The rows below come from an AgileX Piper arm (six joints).
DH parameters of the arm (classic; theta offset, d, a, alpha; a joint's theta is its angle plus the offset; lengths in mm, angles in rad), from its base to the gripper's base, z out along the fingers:
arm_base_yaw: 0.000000 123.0 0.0 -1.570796
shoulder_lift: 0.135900 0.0 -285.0 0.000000
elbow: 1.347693 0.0 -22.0 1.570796
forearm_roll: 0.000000 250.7 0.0 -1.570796
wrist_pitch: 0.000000 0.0 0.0 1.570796
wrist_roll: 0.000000 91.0 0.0 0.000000
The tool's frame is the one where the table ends.
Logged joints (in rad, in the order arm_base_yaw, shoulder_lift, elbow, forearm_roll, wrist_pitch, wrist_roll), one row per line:
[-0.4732 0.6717 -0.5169 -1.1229 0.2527 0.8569]
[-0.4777 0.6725 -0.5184 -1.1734 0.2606 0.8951]
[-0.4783 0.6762 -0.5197 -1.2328 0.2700 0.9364]
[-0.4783 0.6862 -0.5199 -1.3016 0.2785 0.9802]
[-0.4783 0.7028 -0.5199 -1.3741 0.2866 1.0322]
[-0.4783 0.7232 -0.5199 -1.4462 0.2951 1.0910]
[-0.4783 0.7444 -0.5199 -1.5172 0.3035 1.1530]
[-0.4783 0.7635 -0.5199 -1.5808 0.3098 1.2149]
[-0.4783 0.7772 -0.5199 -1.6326 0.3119 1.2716]
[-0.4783 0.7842 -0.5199 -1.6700 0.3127 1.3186]
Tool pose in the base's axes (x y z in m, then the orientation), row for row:
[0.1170 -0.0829 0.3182 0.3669 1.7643 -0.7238]
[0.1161 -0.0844 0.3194 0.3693 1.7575 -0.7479]
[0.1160 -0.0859 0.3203 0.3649 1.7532 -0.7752]
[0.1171 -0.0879 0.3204 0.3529 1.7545 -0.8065]
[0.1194 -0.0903 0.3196 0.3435 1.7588 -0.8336]
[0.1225 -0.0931 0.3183 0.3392 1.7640 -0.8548]
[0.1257 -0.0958 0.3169 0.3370 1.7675 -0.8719]
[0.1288 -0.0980 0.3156 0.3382 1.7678 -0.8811]
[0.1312 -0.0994 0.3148 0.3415 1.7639 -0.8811]
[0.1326 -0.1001 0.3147 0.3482 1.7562 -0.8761]
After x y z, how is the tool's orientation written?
As a rotation vector, in radians.
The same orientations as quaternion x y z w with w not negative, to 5 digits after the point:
[0.15595 0.74992 -0.30765 0.56449]
[0.15688 0.74659 -0.31771 0.56307]
[0.15485 0.74399 -0.32897 0.56061]
[0.14945 0.74304 -0.34156 0.55579]
[0.14513 0.74310 -0.35220 0.55018]
[0.14299 0.74359 -0.36033 0.54478]
[0.14180 0.74372 -0.36687 0.54053]
[0.14219 0.74325 -0.37045 0.53864]
[0.14365 0.74199 -0.37064 0.53985]
[0.14668 0.73979 -0.36905 0.54314]

